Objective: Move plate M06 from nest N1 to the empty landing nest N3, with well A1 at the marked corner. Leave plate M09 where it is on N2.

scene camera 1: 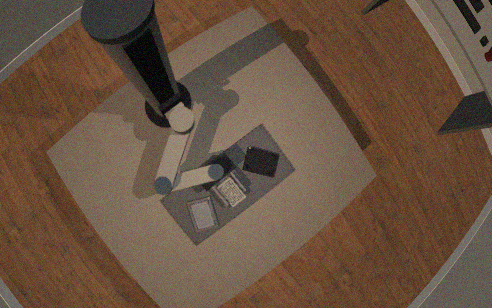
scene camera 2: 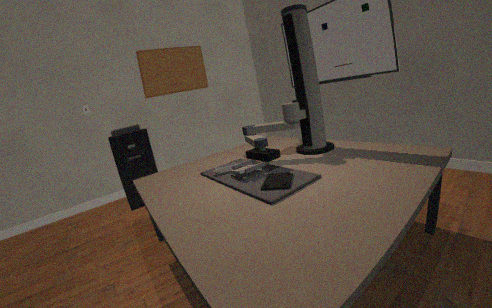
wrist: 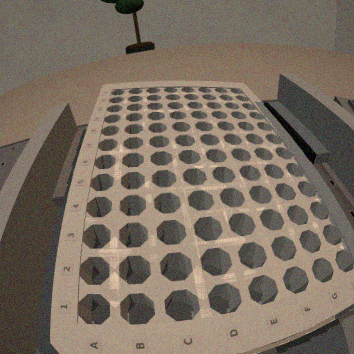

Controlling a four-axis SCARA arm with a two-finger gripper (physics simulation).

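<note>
The white well plate (scene camera 1: 233, 194) (wrist: 187, 190) is at the middle of the grey deck; its name cannot be read. In the wrist view, A1 is at the near left corner. My gripper (scene camera 1: 229, 190) (wrist: 179, 99) has its fingers close against both long sides of the plate and looks shut on it. I cannot tell whether the plate is lifted. A paler plate (scene camera 1: 202, 214) sits in a nest at the deck's lower left in scene camera 1. A black, empty nest (scene camera 1: 260, 161) (scene camera 2: 278, 181) is at the other end, with a small light mark at one corner.
The grey deck (scene camera 1: 265, 182) (scene camera 2: 305, 176) lies on the beige table (scene camera 1: 310, 200) (scene camera 2: 280, 240). The arm's column (scene camera 1: 150, 65) (scene camera 2: 310, 85) stands behind it. A black cabinet (scene camera 2: 132, 162) stands beyond the table. A plant (wrist: 129, 6) shows in the wrist view.
</note>
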